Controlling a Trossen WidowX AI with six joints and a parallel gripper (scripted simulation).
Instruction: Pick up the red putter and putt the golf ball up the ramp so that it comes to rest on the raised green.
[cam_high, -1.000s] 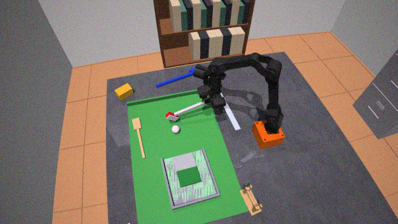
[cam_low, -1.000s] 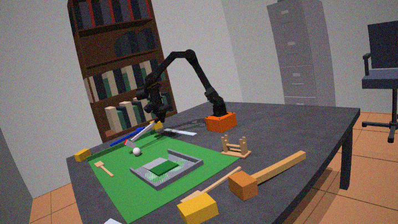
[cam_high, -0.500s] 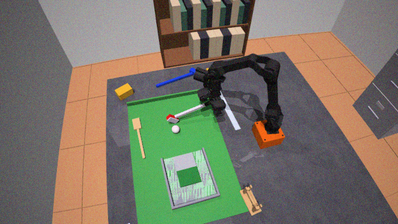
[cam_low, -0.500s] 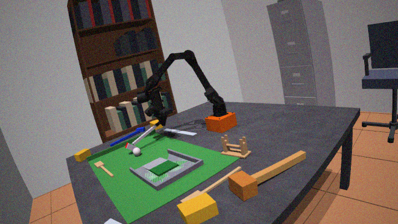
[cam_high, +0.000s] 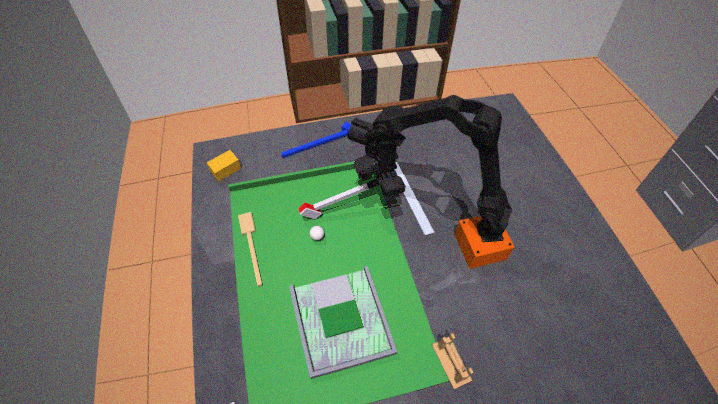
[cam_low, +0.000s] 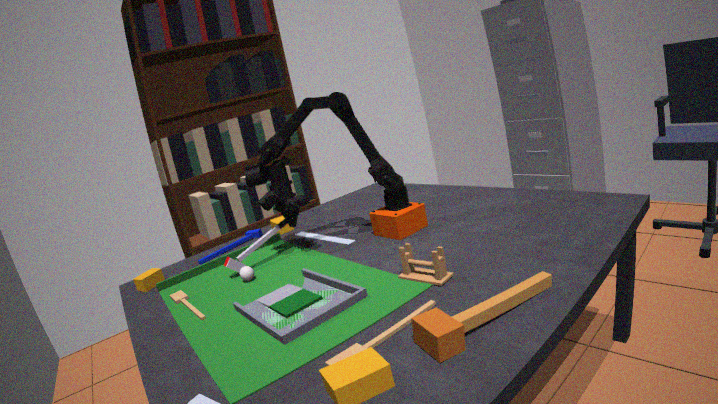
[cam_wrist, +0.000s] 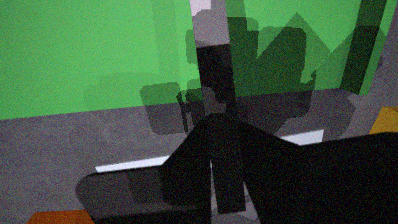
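My gripper tip is 120 mm short of the red putter, 30 mm to the right of it and 10 mm above it. Round my gripper tip: blue putter: 280 mm to the right, 180 mm ahead, 60 mm below; then green mat: 230 mm to the left, 200 mm ahead, 70 mm below; then white golf ball: 210 mm ahead, 120 mm to the left, 50 mm below.
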